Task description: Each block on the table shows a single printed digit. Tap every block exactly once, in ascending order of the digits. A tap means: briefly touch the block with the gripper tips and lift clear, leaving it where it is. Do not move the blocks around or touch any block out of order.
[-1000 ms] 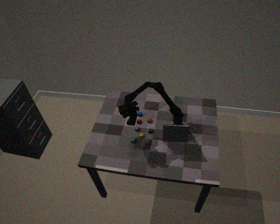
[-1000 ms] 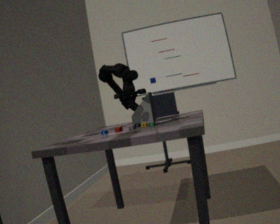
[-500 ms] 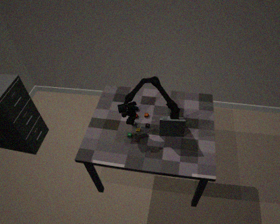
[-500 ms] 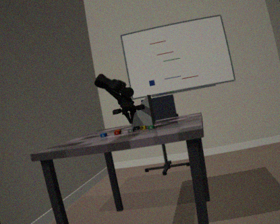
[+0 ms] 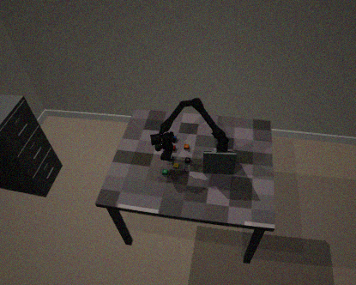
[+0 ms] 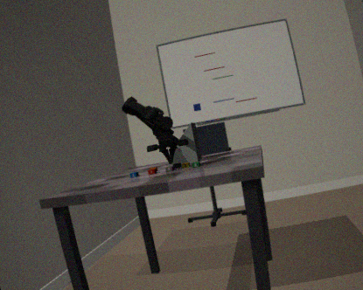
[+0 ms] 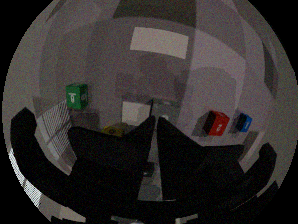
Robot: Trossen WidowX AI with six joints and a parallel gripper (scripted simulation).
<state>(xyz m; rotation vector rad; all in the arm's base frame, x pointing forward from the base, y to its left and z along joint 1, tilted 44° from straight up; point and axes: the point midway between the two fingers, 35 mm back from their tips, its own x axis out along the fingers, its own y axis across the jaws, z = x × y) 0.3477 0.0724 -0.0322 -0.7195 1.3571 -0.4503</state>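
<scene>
Now: gripper tip 20 mm above the grey block and 10 mm to the left of it. Also, from my gripper tip: yellow block 60 mm behind, 50 mm to the left, 20 mm below; then green block 120 mm to the left, 20 mm below, 10 mm behind; then red block 100 mm to the right, 20 mm below, 10 mm ahead.
</scene>
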